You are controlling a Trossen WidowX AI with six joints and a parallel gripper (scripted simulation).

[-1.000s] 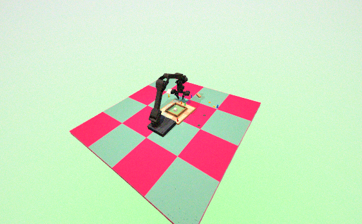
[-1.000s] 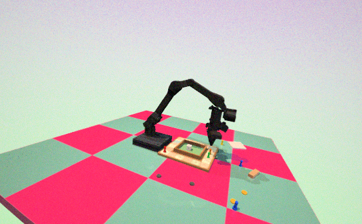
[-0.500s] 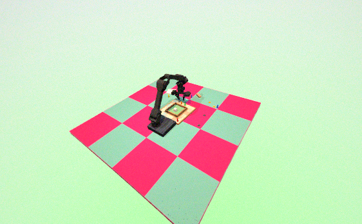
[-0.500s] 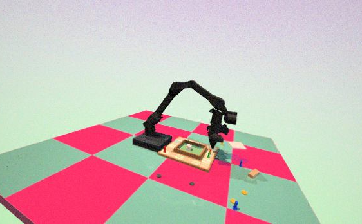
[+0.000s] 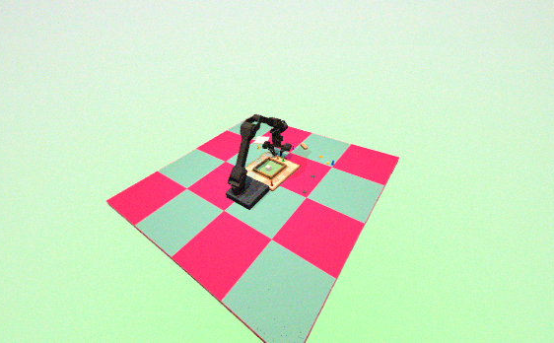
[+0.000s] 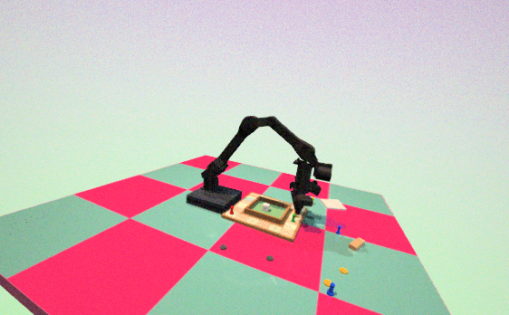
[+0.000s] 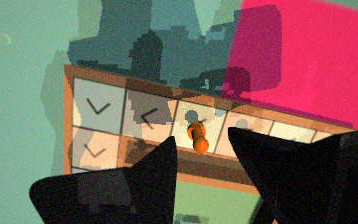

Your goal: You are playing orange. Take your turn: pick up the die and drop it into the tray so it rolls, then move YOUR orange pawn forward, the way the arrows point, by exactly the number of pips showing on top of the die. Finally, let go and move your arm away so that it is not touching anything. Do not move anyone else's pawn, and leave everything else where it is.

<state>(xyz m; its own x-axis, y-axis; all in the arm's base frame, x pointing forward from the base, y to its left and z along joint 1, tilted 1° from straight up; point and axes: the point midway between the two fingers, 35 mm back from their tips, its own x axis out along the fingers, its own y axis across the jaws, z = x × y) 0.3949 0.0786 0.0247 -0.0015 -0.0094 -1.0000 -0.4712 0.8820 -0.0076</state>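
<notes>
My gripper tip is now 10 mm above the orange pawn. From my gripper tip the other things lie so: green pawn: 50 mm to the right, 10 mm below; then green tray: 110 mm behind, 30 mm to the right, 30 mm below; then white die: 120 mm behind, 40 mm to the right, 10 mm below.
</notes>
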